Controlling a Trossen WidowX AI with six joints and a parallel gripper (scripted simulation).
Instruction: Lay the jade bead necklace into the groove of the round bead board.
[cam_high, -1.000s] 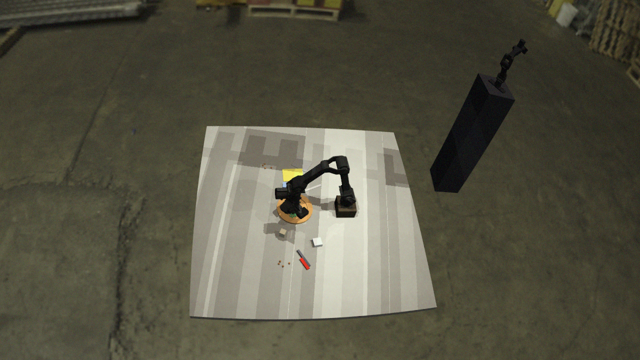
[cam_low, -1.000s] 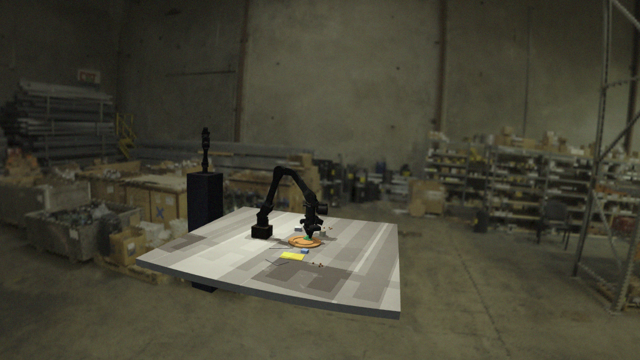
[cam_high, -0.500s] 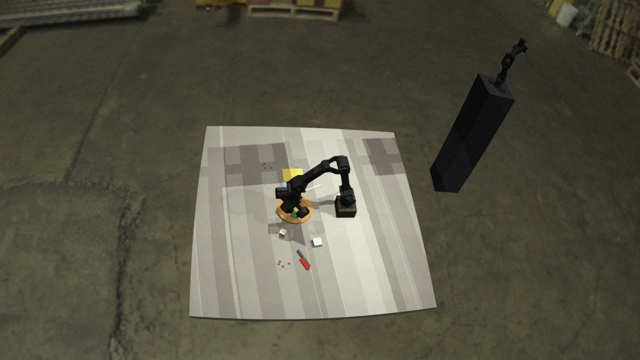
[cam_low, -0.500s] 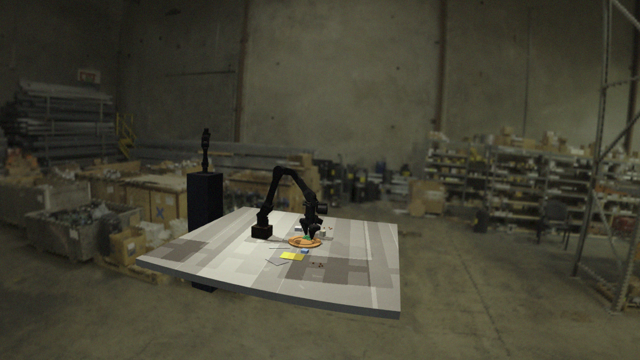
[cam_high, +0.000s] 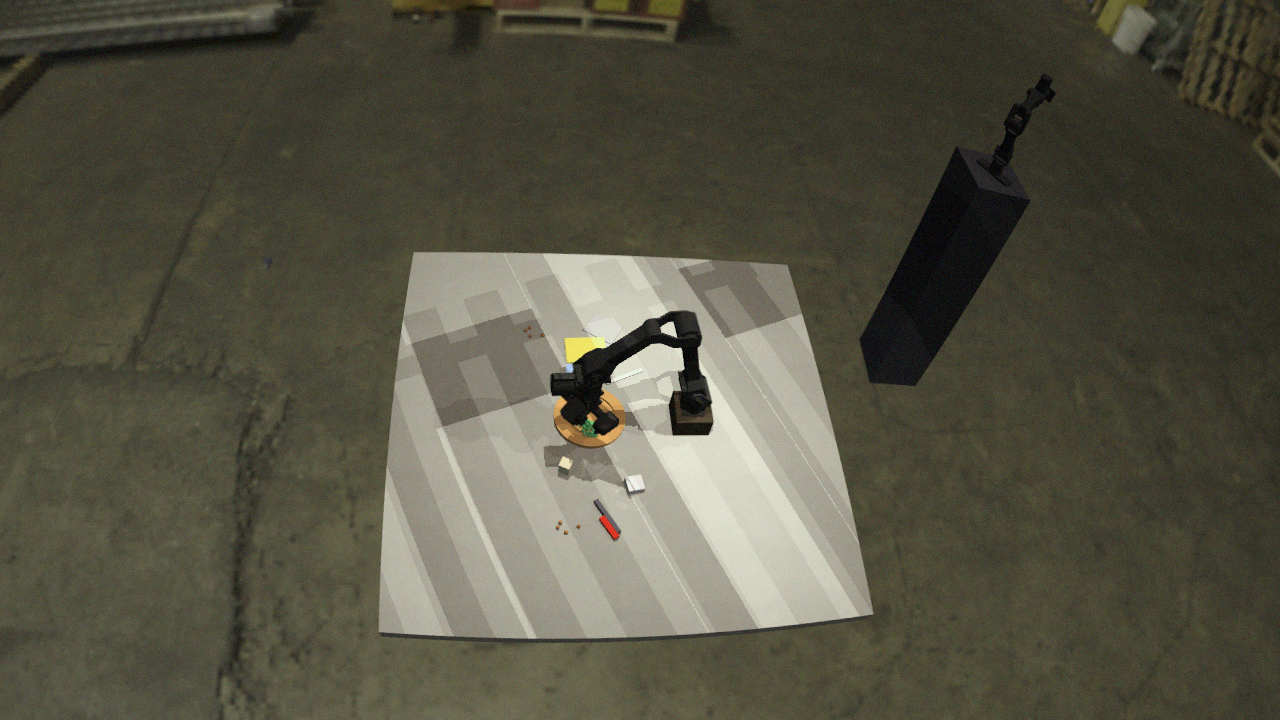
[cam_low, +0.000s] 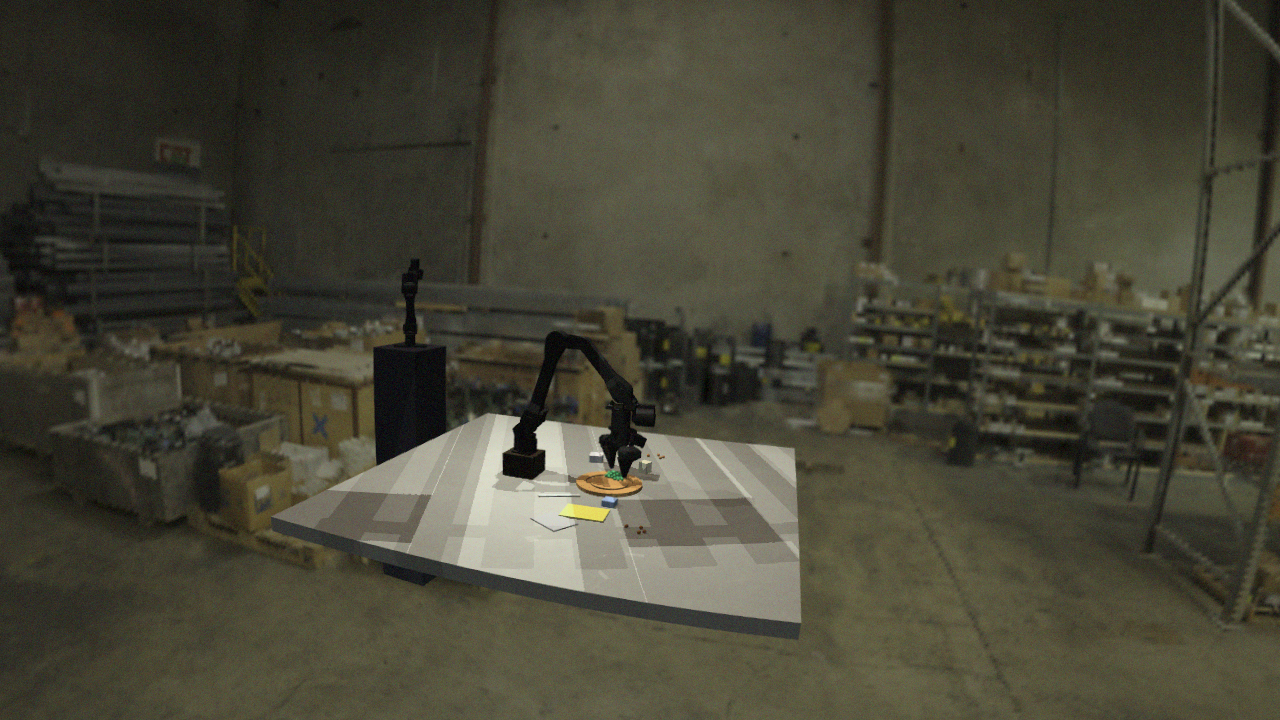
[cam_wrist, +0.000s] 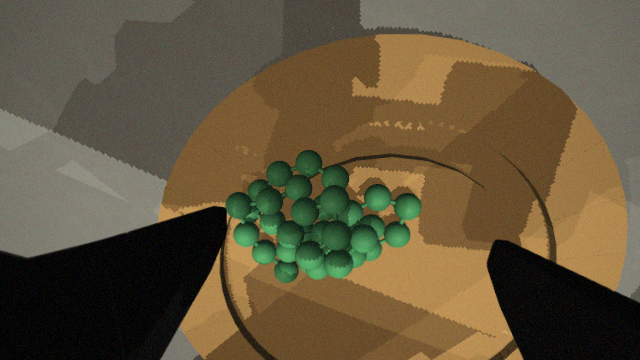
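Now: gripper tip 5 cm short of the cream cube, 14 cm to the right of it and 1 cm above it. Also, from my gripper tip: yellow pad: 28 cm to the right, 3 cm below; white strip: 11 cm behind, 19 cm to the right, 3 cm below; blue block: 4 cm ahead, 19 cm to the right, 2 cm below.
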